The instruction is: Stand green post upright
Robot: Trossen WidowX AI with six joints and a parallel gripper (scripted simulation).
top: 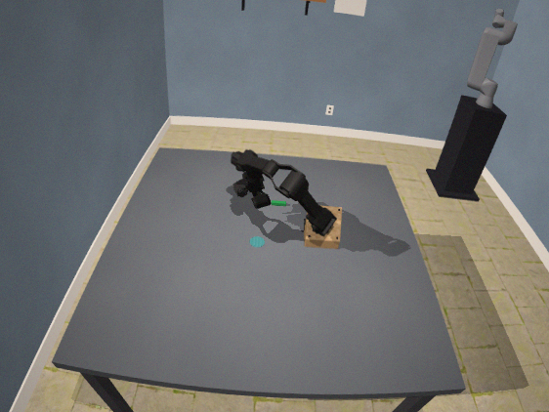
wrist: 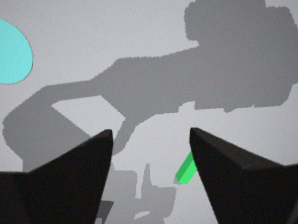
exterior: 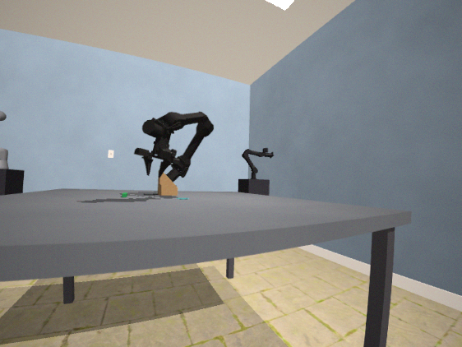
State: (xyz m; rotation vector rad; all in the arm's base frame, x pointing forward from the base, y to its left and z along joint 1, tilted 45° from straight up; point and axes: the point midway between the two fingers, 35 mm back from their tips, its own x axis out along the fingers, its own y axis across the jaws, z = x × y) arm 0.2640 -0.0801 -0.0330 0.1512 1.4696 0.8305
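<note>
My hand is 90 mm past the green post, 130 mm to the left of it and 120 mm above it. Also, from my hand: cyan circle (20 mm behind, 120 mm to the left, 130 mm below).
</note>
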